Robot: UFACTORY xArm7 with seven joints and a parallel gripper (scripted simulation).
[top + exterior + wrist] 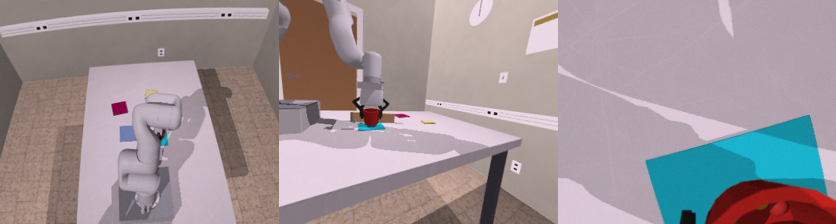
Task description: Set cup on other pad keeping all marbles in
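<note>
Right now the cyan pad is 60 mm below my hand and 10 mm to the left of it. Also, from my hand: yellow marble: 30 mm below, 10 mm to the right; then red cup: 20 mm below; then wooden rail: 100 mm to the left, 40 mm below, 10 mm ahead.
</note>
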